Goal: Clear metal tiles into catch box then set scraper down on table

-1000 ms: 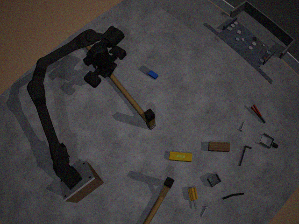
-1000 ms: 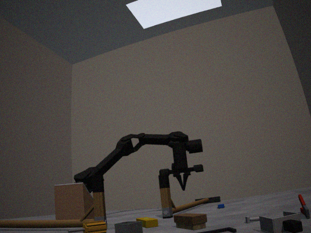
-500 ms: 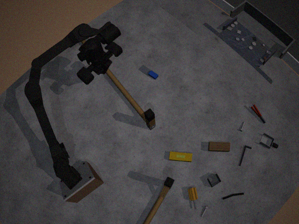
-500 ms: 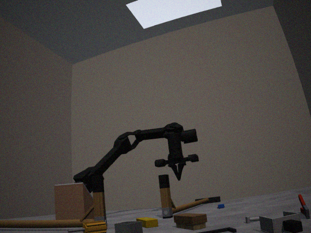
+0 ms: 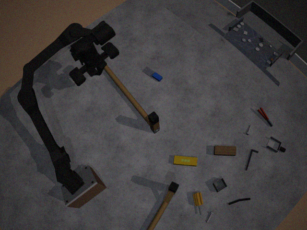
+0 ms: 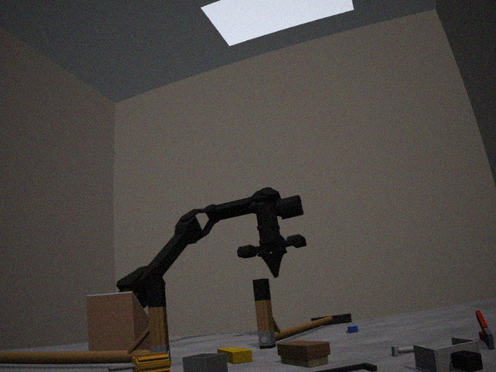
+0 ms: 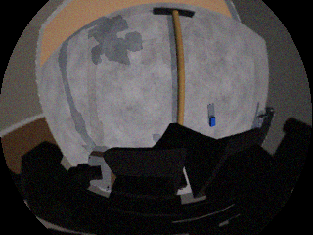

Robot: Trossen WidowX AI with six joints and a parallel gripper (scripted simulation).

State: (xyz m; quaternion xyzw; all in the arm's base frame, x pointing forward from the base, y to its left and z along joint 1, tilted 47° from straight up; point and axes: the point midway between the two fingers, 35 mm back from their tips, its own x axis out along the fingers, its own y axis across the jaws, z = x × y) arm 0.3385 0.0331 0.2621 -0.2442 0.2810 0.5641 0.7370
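My gripper tip is 10 cm above the long scraper, 6 cm short of it and 2 cm to the right of it. Also, from my gripper tip: grey box (59 cm to the right, 16 cm below); yellow-handled tool (57 cm to the right, 15 cm below, 10 cm behind); yellow block (43 cm to the right, 15 cm below, 2 cm behind).
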